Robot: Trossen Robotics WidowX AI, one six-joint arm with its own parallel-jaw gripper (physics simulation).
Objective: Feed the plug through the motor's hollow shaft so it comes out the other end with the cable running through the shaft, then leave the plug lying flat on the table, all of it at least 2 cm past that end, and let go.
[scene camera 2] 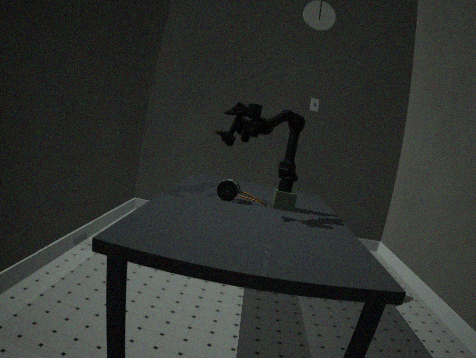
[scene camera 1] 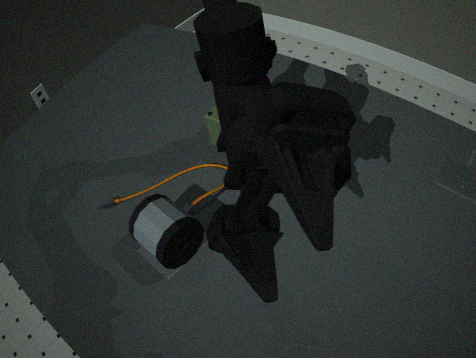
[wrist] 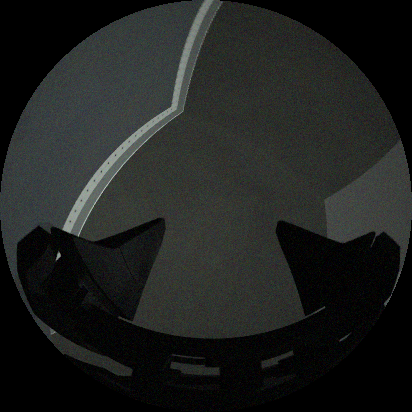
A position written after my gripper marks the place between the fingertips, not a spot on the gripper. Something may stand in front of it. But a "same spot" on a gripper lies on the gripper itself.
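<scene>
I can see my gripper in scene camera 1 and the wrist view, and also in scene camera 2 (220, 122). On my gripper, what I see at (wrist: 323, 269) is the same spot as (scene camera 1: 309, 164).
</scene>
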